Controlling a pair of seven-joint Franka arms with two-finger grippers.
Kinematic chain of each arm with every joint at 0, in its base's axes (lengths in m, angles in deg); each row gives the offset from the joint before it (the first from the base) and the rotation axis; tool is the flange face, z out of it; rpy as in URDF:
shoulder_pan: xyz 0 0 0.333 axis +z
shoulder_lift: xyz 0 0 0 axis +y
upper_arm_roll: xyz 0 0 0.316 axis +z
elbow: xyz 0.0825 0 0 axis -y
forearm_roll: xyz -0.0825 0 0.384 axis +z
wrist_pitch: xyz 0 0 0 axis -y
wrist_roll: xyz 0.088 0 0 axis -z
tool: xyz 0 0 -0.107 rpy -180 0 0
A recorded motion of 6 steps. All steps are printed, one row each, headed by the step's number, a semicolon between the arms.
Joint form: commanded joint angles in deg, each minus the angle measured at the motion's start. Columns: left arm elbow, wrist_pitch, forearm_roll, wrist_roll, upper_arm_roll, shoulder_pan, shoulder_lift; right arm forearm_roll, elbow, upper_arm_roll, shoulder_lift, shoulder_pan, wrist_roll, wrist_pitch.
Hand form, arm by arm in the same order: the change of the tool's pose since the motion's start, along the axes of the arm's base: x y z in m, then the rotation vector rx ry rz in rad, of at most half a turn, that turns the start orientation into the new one. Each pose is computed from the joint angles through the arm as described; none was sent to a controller.
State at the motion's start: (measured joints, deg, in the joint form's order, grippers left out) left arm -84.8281 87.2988 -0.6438 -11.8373 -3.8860 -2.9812 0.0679; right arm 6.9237 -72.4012 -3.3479 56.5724 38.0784 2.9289 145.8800
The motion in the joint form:
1: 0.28 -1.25 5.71 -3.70 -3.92 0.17 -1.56; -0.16 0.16 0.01 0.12 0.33 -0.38 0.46
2: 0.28 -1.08 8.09 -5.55 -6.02 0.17 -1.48; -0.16 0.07 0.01 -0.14 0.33 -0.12 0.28
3: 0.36 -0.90 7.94 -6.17 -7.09 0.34 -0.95; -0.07 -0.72 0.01 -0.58 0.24 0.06 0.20
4: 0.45 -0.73 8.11 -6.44 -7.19 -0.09 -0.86; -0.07 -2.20 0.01 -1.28 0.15 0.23 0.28
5: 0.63 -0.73 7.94 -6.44 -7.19 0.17 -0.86; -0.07 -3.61 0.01 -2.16 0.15 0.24 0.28
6: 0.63 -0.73 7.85 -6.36 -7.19 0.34 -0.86; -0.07 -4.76 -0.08 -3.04 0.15 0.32 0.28
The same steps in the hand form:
1: -0.0150 -0.0237 0.0154 0.0965 -0.0276 0.0104; -0.0019 0.0043 0.0006 0.0014 -0.0098 0.0137
2: -0.0170 -0.0390 0.0154 0.1348 -0.0409 0.0106; -0.0018 0.0043 0.0030 0.0027 -0.0086 0.0094
3: -0.0153 -0.0479 0.0113 0.1312 -0.0372 0.0046; -0.0030 0.0016 0.0024 0.0002 -0.0010 0.0033
4: -0.0155 -0.0527 0.0115 0.1326 -0.0415 0.0003; -0.0058 -0.0026 0.0000 -0.0061 0.0095 -0.0024
5: -0.0152 -0.0506 0.0129 0.1291 -0.0436 0.0047; -0.0089 -0.0054 0.0004 -0.0111 0.0173 -0.0038
6: -0.0149 -0.0492 0.0129 0.1277 -0.0430 0.0061; -0.0106 -0.0083 0.0030 -0.0141 0.0209 -0.0070

